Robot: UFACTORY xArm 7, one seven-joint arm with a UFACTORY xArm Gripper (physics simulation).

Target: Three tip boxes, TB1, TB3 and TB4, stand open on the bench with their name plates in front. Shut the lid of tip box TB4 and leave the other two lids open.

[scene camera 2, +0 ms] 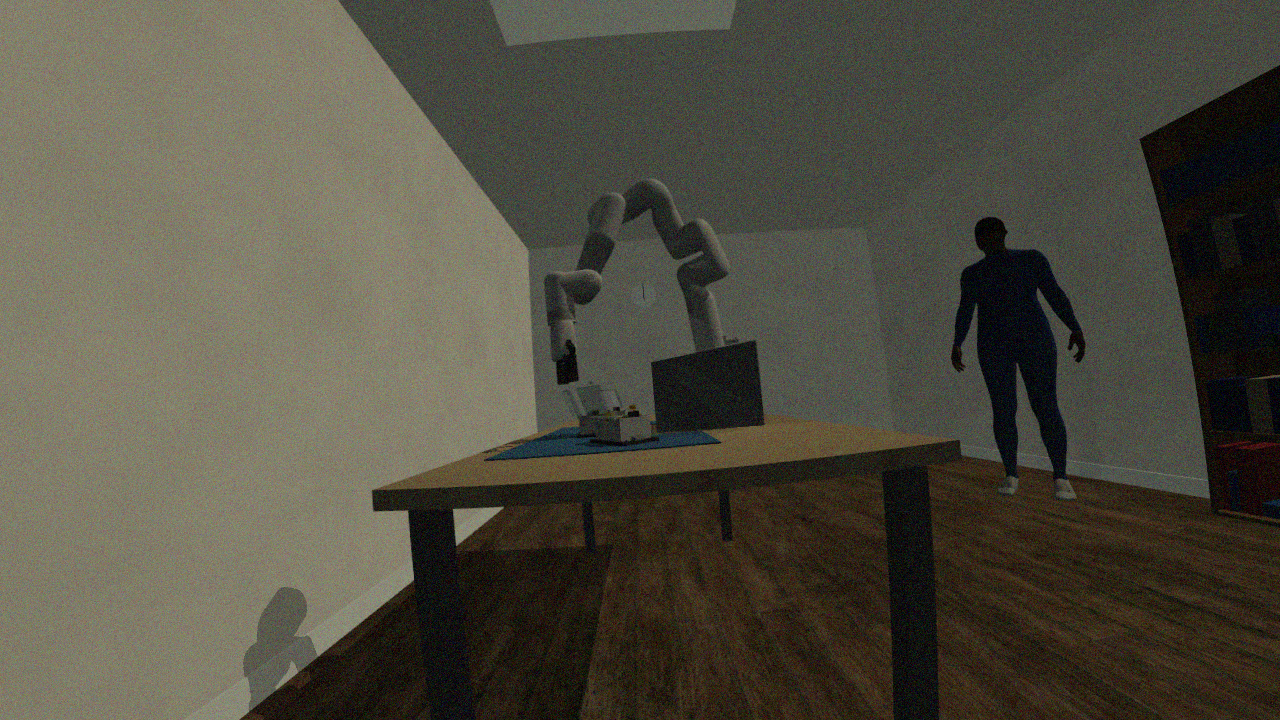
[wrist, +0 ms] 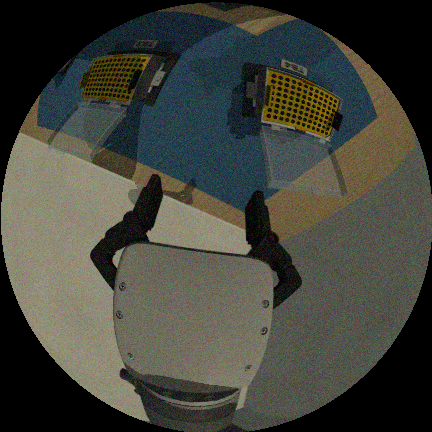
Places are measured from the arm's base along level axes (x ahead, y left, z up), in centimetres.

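Pixels of known places: gripper, fingertip midpoint: [scene camera 2: 567, 383] [wrist: 205, 190]; arm's base, link origin: [scene camera 2: 711, 353].
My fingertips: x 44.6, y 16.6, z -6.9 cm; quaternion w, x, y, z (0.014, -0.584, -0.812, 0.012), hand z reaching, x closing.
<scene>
For each thing: its top centre in the pictures, then the offset to it from my fingertips. Level surfaces: height alone.
- Tip box TB4, top centre: [wrist: 310, 108] [scene camera 2: 620, 411] dx -13.0, dy +6.8, dz -8.3 cm
- TB3, top centre: [wrist: 101, 78] dx -6.0, dy -19.7, dz -8.3 cm
- blue mat, surface height: dz -15.8 cm
- wooden table, surface height: dz -16.1 cm
Tip box TB4 [wrist: 301, 105], with a yellow perforated rack, stands at the upper right of the wrist view, its name plate [wrist: 294, 67] behind it. Its clear lid [wrist: 300, 162] is open and leans towards the gripper's side. TB3 [wrist: 115, 79] stands at the upper left, its clear lid [wrist: 82, 127] also open. TB1 cannot be made out surely; a dark part shows at the upper left edge. In the scene view the boxes overlap and their plates are unreadable. My gripper [scene camera 2: 566, 368] [wrist: 205, 190] is open and empty, above the box lids, on the lid side of the boxes.
The boxes stand on a blue mat [scene camera 2: 523, 453] [wrist: 185, 135] on the wooden table [scene camera 2: 805, 447] [wrist: 387, 130]. A dark grey block [scene camera 2: 707, 389] stands by the arm's base. A pale wall [scene camera 2: 268, 268] runs along the table's left side. A person [scene camera 2: 1018, 313] stands off to the right.
</scene>
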